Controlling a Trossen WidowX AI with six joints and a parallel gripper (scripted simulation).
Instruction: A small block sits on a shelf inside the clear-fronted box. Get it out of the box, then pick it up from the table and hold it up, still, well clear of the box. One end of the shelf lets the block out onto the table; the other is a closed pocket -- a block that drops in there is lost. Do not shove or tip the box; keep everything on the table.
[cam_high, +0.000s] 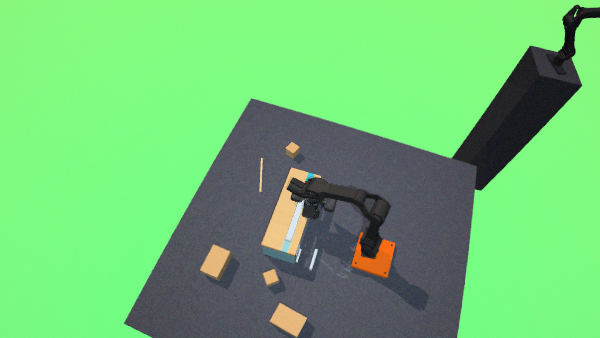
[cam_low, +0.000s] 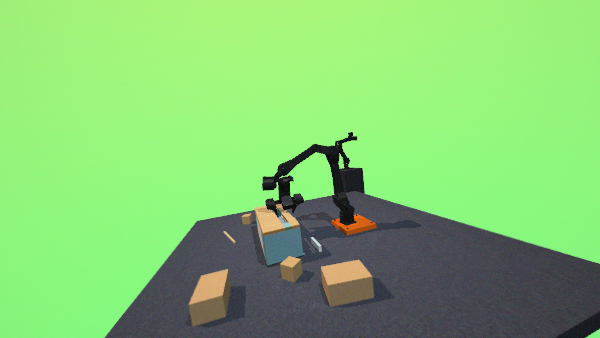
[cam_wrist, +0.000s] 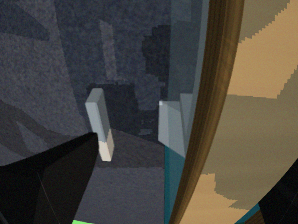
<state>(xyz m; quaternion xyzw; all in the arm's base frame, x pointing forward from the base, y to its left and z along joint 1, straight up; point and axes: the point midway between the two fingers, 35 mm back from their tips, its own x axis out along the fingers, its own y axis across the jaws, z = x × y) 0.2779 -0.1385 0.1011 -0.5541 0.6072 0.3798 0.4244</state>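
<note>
The grey block lies 50 mm ahead of my gripper tip and 30 mm to the right of it. The rest, counted from my gripper tip: thin stick 280 mm ahead, 130 mm to the right, 90 mm below; box 40 mm ahead, 70 mm to the left, 30 mm below.
</note>
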